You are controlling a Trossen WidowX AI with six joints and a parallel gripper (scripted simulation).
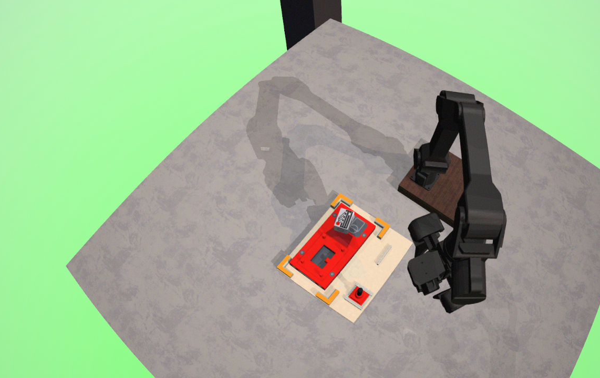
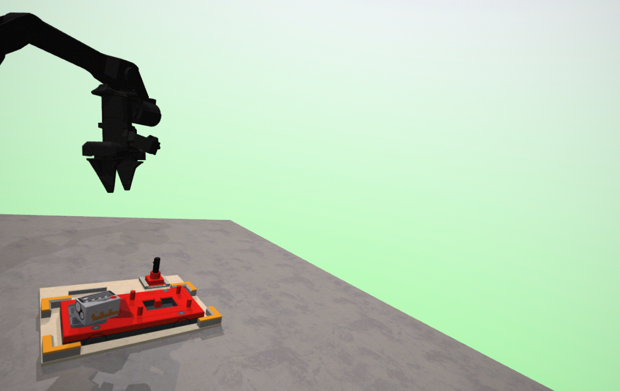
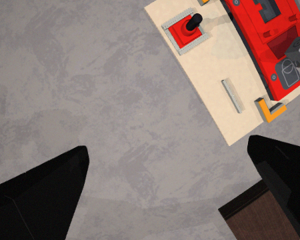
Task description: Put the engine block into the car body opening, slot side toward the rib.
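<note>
Now: gripper tip 24 cm to the left of the engine block, 14 cm above it and 5 cm past it. Round my gripper tip: beige board 20 cm to the right, 17 cm below, 1 cm ahead.
</note>
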